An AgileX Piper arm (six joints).
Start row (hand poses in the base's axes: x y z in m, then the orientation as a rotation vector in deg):
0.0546 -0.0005 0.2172 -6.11 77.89 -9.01
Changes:
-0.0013 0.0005 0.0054 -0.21 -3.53 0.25
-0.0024 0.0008 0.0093 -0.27 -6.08 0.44
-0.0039 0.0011 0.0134 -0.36 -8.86 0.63
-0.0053 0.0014 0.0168 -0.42 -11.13 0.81
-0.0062 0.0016 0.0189 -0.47 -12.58 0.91
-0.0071 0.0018 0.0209 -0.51 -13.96 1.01
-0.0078 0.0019 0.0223 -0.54 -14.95 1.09
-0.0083 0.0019 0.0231 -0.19 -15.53 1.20
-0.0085 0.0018 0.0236 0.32 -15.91 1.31
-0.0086 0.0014 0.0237 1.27 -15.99 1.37
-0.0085 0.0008 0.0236 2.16 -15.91 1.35
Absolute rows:
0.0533 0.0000 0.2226 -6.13 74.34 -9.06
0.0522 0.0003 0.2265 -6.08 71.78 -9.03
0.0507 0.0006 0.2306 -6.02 68.99 -9.02
0.0493 0.0009 0.2340 -5.98 66.71 -8.98
0.0484 0.0011 0.2361 -5.95 65.25 -8.97
0.0475 0.0013 0.2381 -5.92 63.87 -8.95
0.0468 0.0014 0.2395 -5.91 62.87 -8.93
0.0463 0.0014 0.2403 -5.64 62.31 -8.63
0.0461 0.0013 0.2408 -5.27 61.96 -8.21
0.0460 0.0009 0.2409 -4.53 61.94 -7.54
0.0461 0.0003 0.2408 -3.80 62.07 -6.97

